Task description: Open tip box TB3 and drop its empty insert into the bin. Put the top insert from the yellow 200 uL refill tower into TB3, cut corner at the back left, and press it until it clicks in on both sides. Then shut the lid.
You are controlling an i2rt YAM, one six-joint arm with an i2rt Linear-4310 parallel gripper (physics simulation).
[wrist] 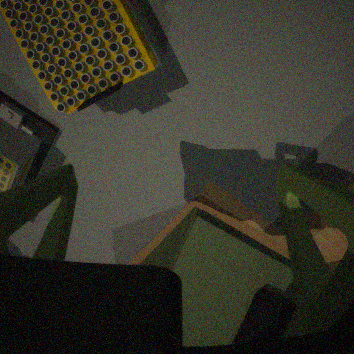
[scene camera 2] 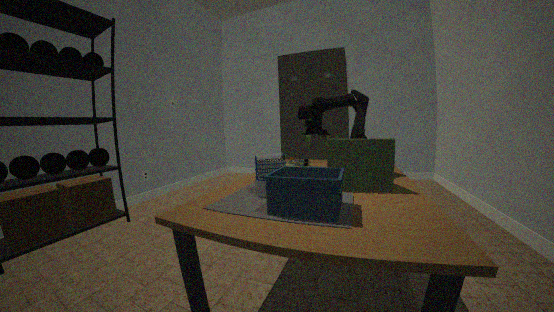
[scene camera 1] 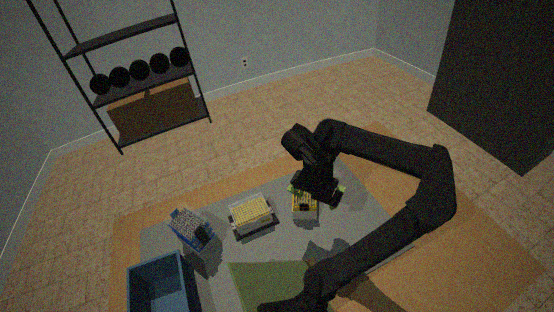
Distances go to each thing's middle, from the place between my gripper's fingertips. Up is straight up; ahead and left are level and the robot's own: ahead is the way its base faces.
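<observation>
The blue bin (scene camera 2: 315,193) is 50 cm to the left of my hand, 5 cm behind it and 9 cm below it. As for the tip insert (wrist: 77,59), my hand is 9 cm above it and 10 cm short of it, and also 1 cm to the left of it.
</observation>
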